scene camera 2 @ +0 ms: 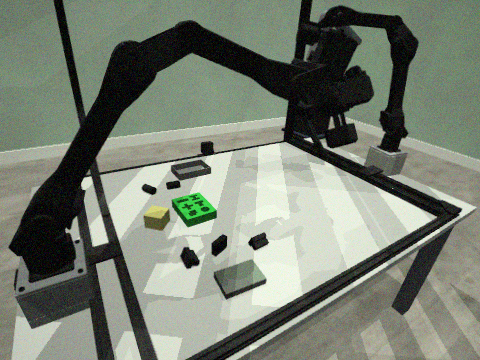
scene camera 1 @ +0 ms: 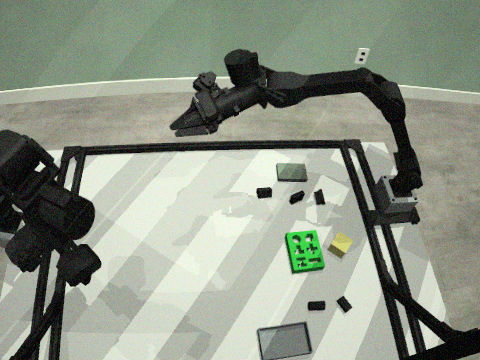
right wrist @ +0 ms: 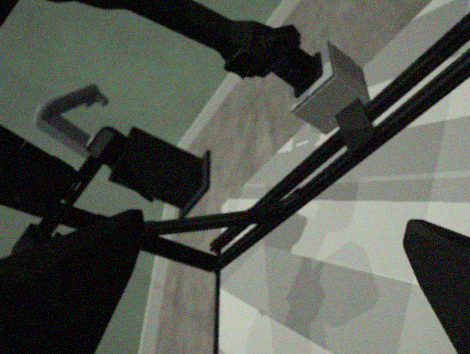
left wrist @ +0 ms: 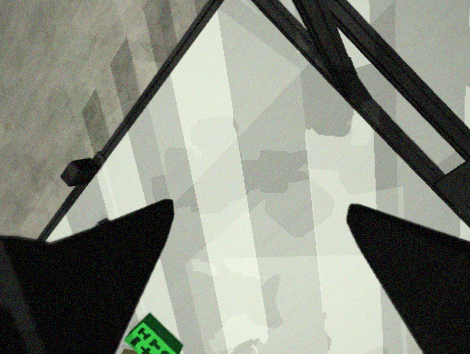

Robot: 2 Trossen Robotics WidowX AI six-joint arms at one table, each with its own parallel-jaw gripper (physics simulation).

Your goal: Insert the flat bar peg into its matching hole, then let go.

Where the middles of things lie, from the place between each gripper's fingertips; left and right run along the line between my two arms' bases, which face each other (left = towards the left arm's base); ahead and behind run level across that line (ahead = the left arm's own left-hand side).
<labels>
Right now the green hole board (scene camera 1: 305, 256) is 520 mm to the right of my left hand, 260 mm below it and 100 mm ahead of it. Also, from my left hand: grey slab (scene camera 2: 234, 280): 550 mm to the right, 360 mm ahead, 270 mm below.
Right now my right hand is 340 mm to the left of the grey slab, 290 mm above it and 80 mm short of it. Round my right hand: green hole board (310 mm to the right, 290 mm below, 190 mm behind).
</labels>
